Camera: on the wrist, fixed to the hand. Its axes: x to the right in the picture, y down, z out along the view.
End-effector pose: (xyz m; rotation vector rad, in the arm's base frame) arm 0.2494 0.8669 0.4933 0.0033 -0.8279 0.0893
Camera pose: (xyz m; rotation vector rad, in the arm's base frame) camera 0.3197 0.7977 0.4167 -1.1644 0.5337 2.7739
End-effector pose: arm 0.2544 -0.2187 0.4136 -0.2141 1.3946 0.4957
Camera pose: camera 0.1964 -0.3284 0.3995 -1.5504 -0.6487 -1.7900
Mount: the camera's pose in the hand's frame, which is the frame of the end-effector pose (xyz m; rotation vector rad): -0.0145 -0.0722 -0.1009 0.0750 0.6092 3.0648
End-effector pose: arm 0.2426 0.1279 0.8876 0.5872 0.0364 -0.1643
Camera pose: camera 0.2177 0.1267 0.7652 0.1754 -0.2978 2.9685
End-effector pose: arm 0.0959 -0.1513 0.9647 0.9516 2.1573 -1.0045
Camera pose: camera 0.0280 -0.1084 1.0603 2.4366 -0.8250 0.9111
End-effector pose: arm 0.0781 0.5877 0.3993 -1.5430 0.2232 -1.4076
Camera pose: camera -0.0436 0.5799 0.4262 0.4939 1.6623 0.8366
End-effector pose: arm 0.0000 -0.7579 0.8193 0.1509 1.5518 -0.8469
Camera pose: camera -0.1189 -0.7452 0.8554 2.0662 0.1509 1.6827
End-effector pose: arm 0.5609 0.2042 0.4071 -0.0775 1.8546 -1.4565
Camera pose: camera 0.4835 0.2675 0.4820 2.0854 0.2408 0.8662
